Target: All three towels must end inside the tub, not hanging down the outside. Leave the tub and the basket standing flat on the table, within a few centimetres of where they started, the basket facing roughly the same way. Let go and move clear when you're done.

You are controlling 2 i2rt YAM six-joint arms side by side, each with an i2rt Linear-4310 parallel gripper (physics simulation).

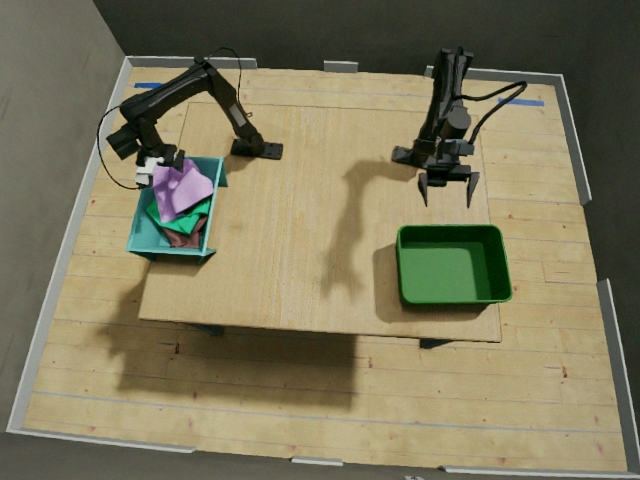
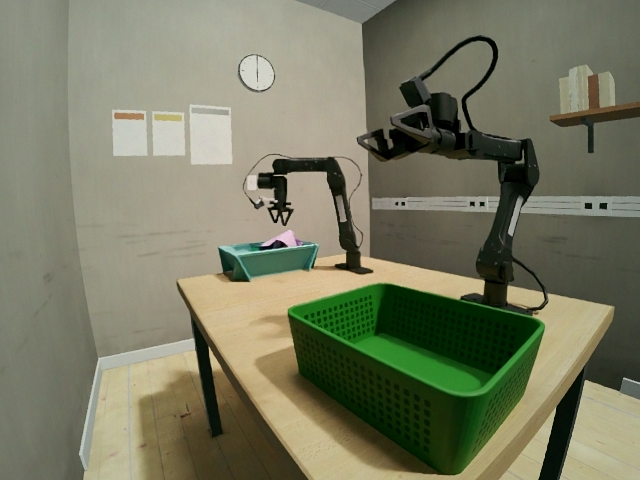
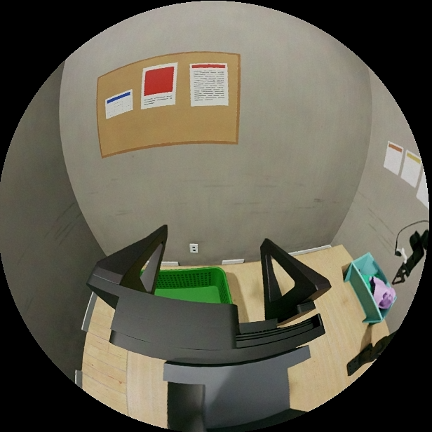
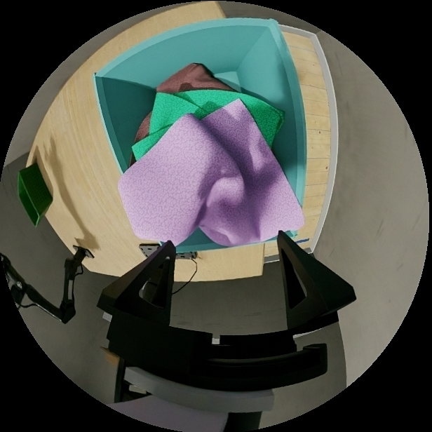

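Note:
The teal tub (image 1: 144,235) (image 2: 279,261) (image 4: 200,45) stands flat at the table's left side. A brown towel (image 1: 187,240) (image 4: 192,77) lies lowest in it, a green towel (image 1: 180,224) (image 4: 172,110) over it. A purple towel (image 1: 193,191) (image 2: 286,238) (image 4: 170,175) lies on top, bulging above the rim; whether its edges rest on the rim is unclear. My right gripper (image 1: 168,161) (image 2: 279,223) (image 4: 222,240) is open and empty above the purple towel. The green basket (image 1: 439,273) (image 2: 361,382) stands flat and empty. My left gripper (image 1: 447,205) (image 2: 377,130) (image 3: 217,236) is open, high behind the basket.
Both arms are mounted along the back of the wooden table (image 1: 289,232). The basket stands near the table's right edge, far from the tub. The tub's outer end is close to the table's left edge. Walls surround the room.

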